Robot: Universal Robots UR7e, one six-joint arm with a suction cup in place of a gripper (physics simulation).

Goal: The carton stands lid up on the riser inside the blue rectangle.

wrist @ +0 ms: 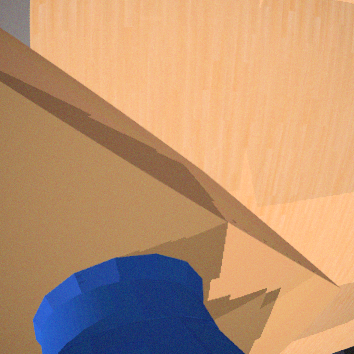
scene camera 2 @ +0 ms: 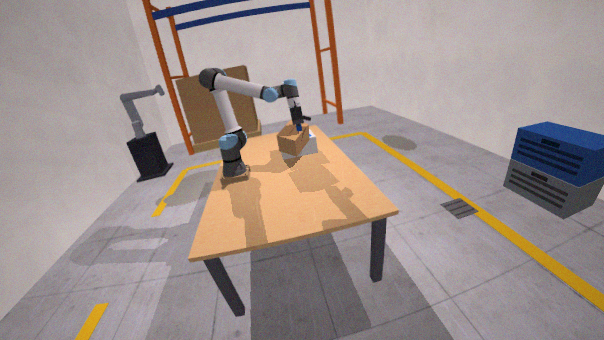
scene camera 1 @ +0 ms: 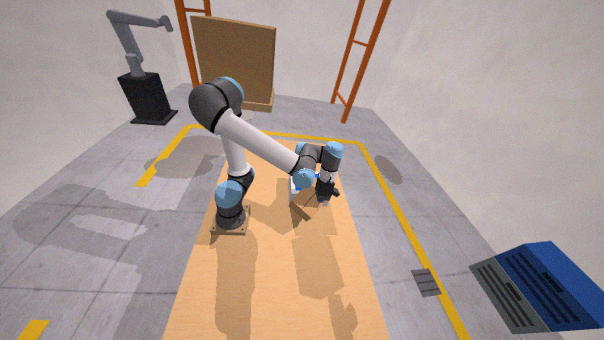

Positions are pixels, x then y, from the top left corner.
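There's a brown carton [scene camera 2: 290,141] still resting on a white riser, and my suction cup [wrist: 150,296] is stuck to that carton.
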